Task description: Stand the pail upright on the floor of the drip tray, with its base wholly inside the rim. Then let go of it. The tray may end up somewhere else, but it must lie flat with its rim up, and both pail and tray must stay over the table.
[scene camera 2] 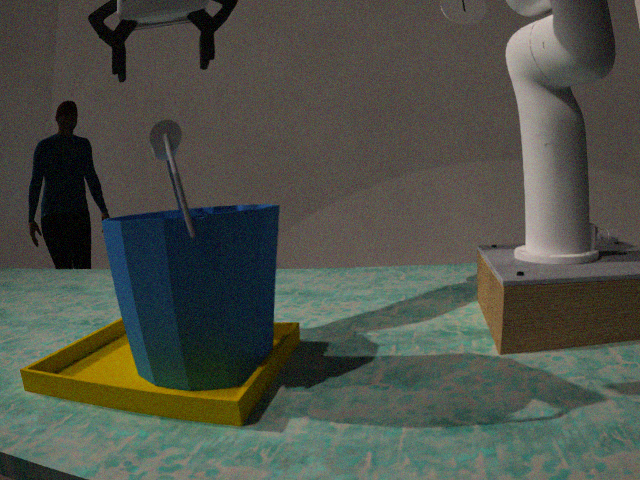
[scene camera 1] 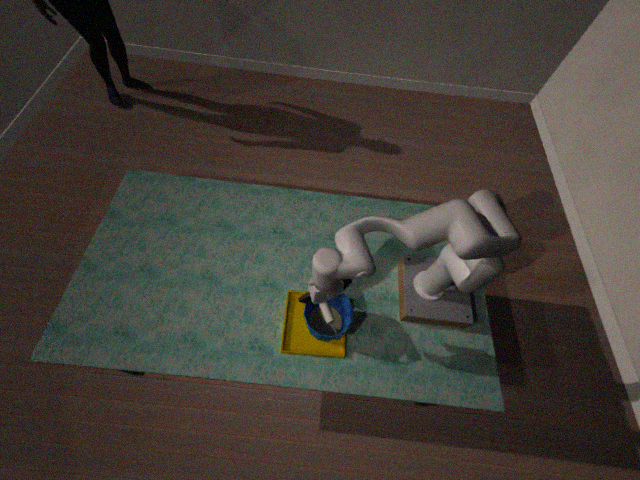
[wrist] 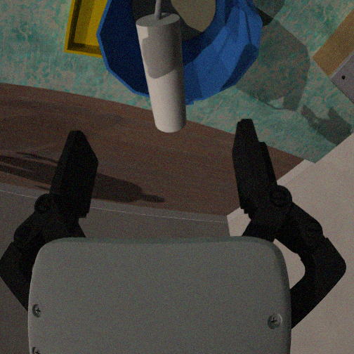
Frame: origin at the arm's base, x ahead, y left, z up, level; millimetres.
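Seen in the pictures: gripper, fingertip midpoint: (scene camera 2: 162, 72) (scene camera 1: 324, 298); arm's base, link origin: (scene camera 2: 557, 256) (scene camera 1: 428, 285).
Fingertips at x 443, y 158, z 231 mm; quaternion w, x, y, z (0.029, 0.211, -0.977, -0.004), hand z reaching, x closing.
Observation:
Offsets run from my fingertips to a thing's top centre. "spot": to the spot under its first point. Level surfaces: height alone.
The blue pail {spot: 104 mm back, 18 mm right, 215 mm down} (scene camera 1: 347, 313) (scene camera 2: 206, 294) (wrist: 220, 70) stands on the yellow drip tray {16 mm ahead, 2 mm left, 287 mm down} (scene camera 1: 299, 341) (scene camera 2: 129, 403) (wrist: 69, 30), near its right side. In scene camera 2 it looks roughly upright, perhaps leaning slightly left. Its base is close against the right rim; I cannot tell whether the far right edge is wholly inside. The tray lies flat, rim up. The pail's bail stands up at a slant with its white grip {8 mm back, 7 mm left, 61 mm down} (scene camera 1: 325, 312) (scene camera 2: 165, 139) (wrist: 167, 80). My gripper (scene camera 1: 325, 290) (scene camera 2: 162, 73) (wrist: 159, 139) is open and empty above the grip, apart from it.
The tray rests on the green patterned table top {311 mm down} (scene camera 1: 180, 289) (scene camera 2: 413, 444), near its front edge. The robot's base block (scene camera 1: 436, 310) (scene camera 2: 568, 315) stands to the right. A person (scene camera 1: 105, 46) (scene camera 2: 67, 180) stands on the floor beyond the table.

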